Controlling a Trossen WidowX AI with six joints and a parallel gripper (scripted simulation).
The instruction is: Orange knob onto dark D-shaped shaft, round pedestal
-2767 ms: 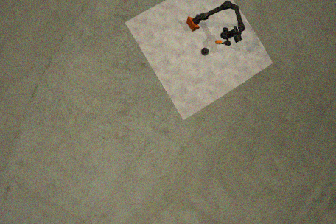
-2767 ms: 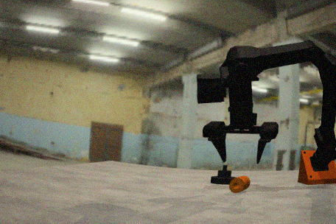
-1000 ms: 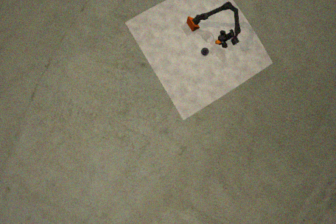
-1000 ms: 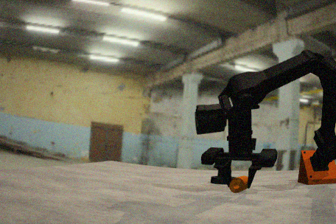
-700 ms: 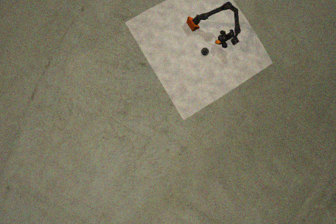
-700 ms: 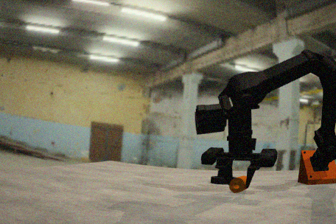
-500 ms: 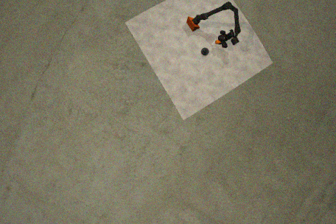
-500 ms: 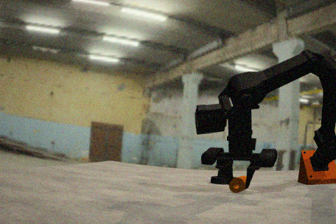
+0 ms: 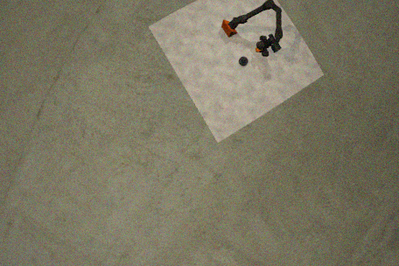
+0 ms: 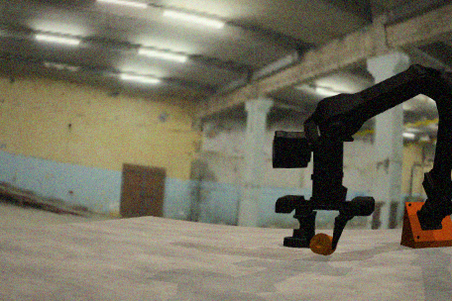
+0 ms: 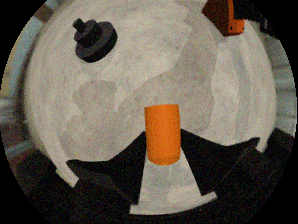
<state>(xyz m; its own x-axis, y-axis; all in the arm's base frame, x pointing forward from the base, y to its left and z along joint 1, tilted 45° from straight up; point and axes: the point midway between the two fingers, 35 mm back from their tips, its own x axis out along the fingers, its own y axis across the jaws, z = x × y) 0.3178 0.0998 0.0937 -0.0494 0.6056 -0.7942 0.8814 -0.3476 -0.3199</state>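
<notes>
The round dark pedestal lies 20 mm ahead of my gripper tip, 200 mm to the right of it and 10 mm above it. Round my gripper tip: orange knob (10 mm above).
</notes>
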